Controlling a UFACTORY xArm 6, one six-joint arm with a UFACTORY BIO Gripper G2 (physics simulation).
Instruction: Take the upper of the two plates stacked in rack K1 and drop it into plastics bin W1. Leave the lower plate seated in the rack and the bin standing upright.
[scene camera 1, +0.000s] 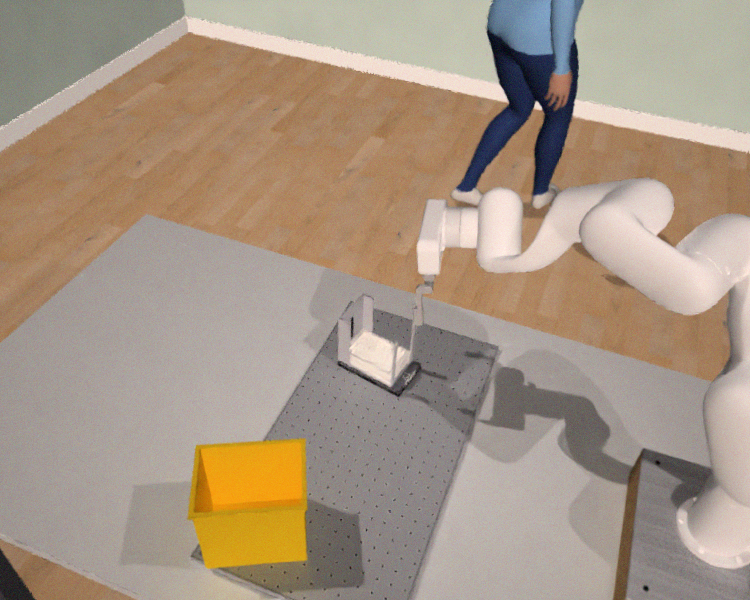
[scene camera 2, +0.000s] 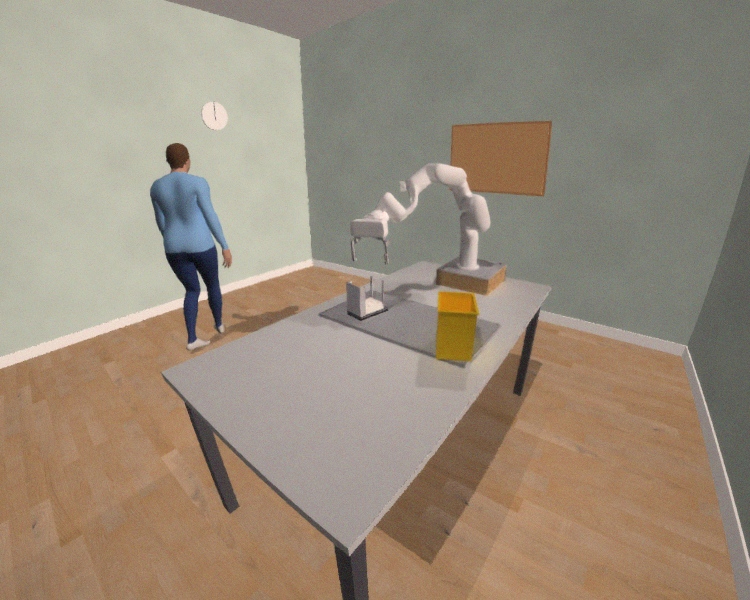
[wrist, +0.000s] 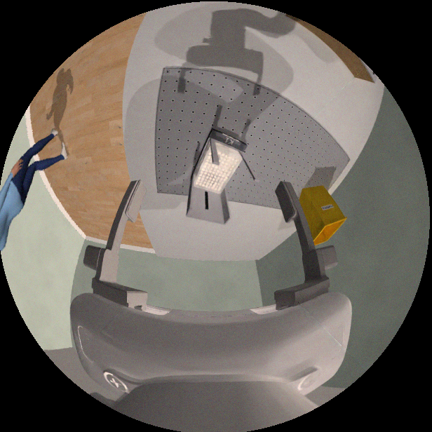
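Pixels of known places: hand at its tool point: (scene camera 1: 422, 288) (scene camera 2: 369, 257); arm's base at its link origin: (scene camera 1: 714, 532) (scene camera 2: 467, 267).
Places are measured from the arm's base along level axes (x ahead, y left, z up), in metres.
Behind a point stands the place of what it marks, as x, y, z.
Rack K1 (scene camera 1: 344, 340) @[0.720, -0.239, 0.006] (scene camera 2: 355, 300) @[0.726, -0.274, -0.001] (wrist: 218, 211) stands on the perforated board, with a tall slotted panel, thin uprights and a dark base. The white upper plate (scene camera 1: 377, 346) @[0.658, -0.286, -0.042] (wrist: 220, 167) lies flat in it, its dotted top showing in the wrist view. The lower plate (scene camera 1: 369, 364) @[0.661, -0.227, -0.038] is directly under it, and a seam shows between them. Plastics bin W1 (scene camera 1: 255, 539) @[0.736, 0.224, 0.002] (scene camera 2: 455, 335) @[0.841, 0.196, 0.010] (wrist: 319, 207) is yellow, open-topped and upright. My gripper (scene camera 1: 418, 320) (scene camera 2: 370, 260) @[0.574, -0.295, 0.147] (wrist: 210, 184) is wide open and empty, pointing down above the rack, with its fingers clear of the plates.
The perforated board (scene camera 1: 375, 450) @[0.601, -0.051, -0.084] (scene camera 2: 406, 322) @[0.656, -0.068, -0.084] (wrist: 175, 130) lies on the grey table (scene camera 1: 156, 312) @[1.201, -0.292, -0.097] (scene camera 2: 312, 406) @[1.250, -0.073, -0.097]. The arm's base block (scene camera 1: 672, 531) @[0.068, 0.017, -0.003] (scene camera 2: 470, 279) @[0.133, 0.056, -0.027] is at the table's far end in scene camera 2. A person (scene camera 1: 531, 81) (scene camera 2: 187, 218) (wrist: 15, 185) stands beyond the table edge.
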